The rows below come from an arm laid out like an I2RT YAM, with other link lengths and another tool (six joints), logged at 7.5 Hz.
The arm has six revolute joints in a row. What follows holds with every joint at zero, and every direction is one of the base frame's. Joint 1 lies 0.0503 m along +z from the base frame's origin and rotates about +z. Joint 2 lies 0.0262 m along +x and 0.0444 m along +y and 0.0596 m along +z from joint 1 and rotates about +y. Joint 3 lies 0.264 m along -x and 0.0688 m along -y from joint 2 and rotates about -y. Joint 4 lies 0.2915 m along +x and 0.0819 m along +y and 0.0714 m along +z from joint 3 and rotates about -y. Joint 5 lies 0.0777 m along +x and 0.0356 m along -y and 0.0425 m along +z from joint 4 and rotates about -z. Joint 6 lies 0.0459 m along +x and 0.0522 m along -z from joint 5 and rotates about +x. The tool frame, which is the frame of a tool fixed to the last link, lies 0.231 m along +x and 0.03 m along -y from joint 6; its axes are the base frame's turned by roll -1.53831, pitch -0.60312 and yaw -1.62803 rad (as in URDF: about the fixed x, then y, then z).
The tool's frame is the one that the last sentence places.
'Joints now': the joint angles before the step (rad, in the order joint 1, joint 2, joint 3, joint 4, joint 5, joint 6). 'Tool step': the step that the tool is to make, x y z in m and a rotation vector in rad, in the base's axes. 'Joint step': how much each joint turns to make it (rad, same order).
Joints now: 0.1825, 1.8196, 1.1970, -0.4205, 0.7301, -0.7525
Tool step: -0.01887, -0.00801, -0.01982, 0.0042, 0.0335, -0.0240
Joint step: -0.0088, -0.0043, -0.0519, -0.0009, -0.0015, 0.0243
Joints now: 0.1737, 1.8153, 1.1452, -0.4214, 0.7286, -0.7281
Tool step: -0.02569, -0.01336, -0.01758, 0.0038, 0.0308, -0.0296
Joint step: -0.0193, -0.0292, -0.0791, 0.0085, -0.0033, 0.0175
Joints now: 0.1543, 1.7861, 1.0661, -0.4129, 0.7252, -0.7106
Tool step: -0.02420, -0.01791, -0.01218, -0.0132, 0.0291, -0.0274
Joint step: -0.0280, -0.0304, -0.0760, 0.0187, 0.0080, -0.0057
